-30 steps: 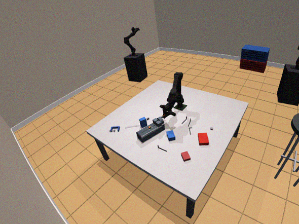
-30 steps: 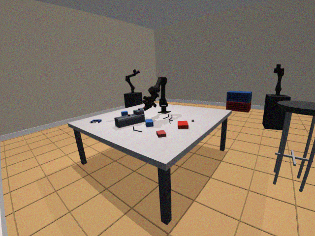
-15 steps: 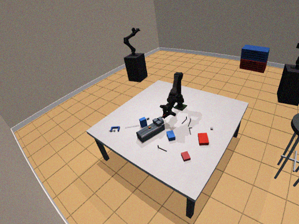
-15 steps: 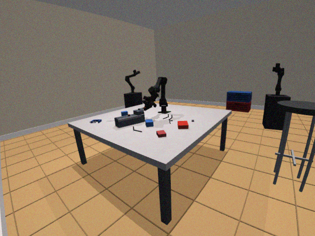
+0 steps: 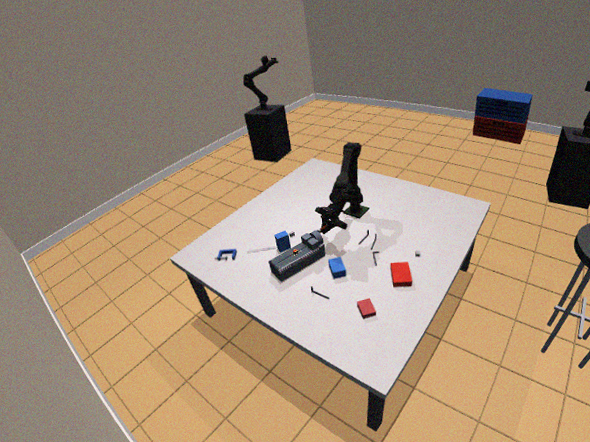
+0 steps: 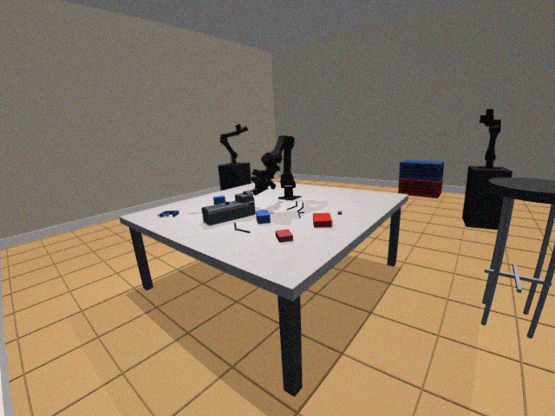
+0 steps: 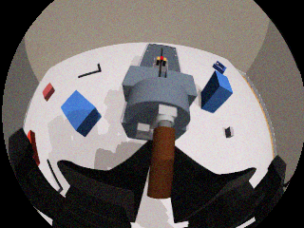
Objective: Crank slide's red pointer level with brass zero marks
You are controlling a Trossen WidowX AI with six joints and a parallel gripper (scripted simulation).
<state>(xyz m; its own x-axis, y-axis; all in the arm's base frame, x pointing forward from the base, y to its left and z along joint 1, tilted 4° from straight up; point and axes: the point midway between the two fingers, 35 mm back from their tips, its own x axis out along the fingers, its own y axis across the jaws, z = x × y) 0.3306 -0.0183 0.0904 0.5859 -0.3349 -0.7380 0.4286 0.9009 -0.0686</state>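
The brown crank handle is 2 cm behind my gripper tip, 2 cm above it and 1 cm to the left of it. Round my gripper tip: red pointer (15 cm ahead, 7 cm to the right, 1 cm below).
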